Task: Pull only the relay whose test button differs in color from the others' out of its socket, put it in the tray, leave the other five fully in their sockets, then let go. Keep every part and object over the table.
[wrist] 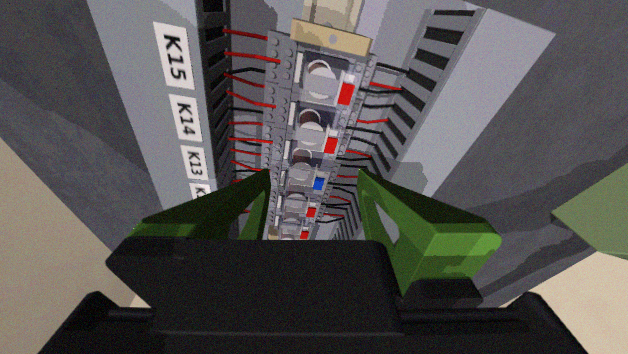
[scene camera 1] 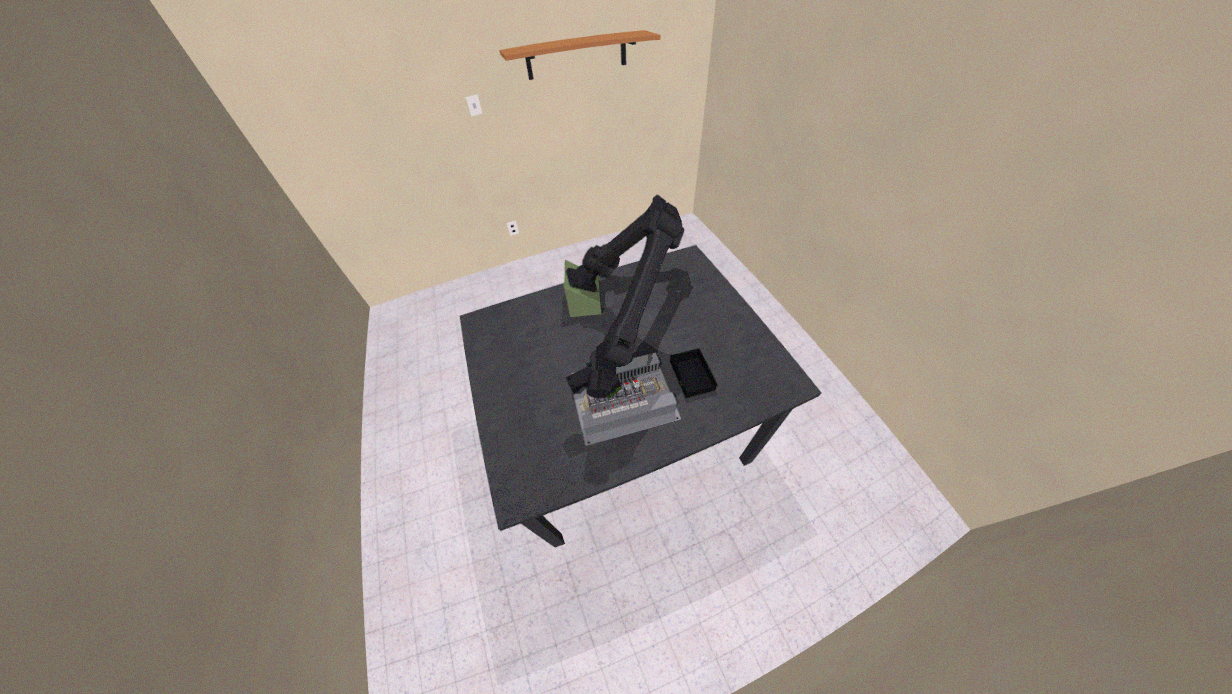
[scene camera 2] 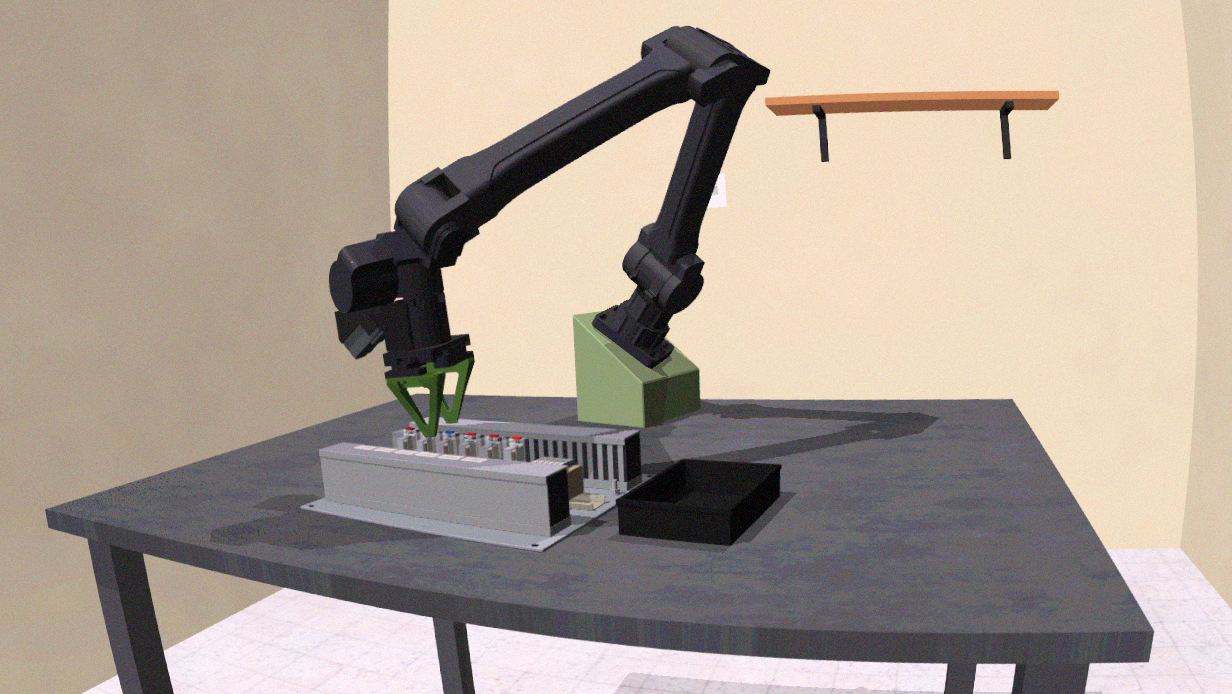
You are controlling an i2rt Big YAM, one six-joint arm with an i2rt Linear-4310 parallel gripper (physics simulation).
Scene:
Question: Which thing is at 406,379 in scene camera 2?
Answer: My gripper.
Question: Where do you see a grey mounting plate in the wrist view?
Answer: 392,35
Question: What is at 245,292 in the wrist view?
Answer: My gripper.

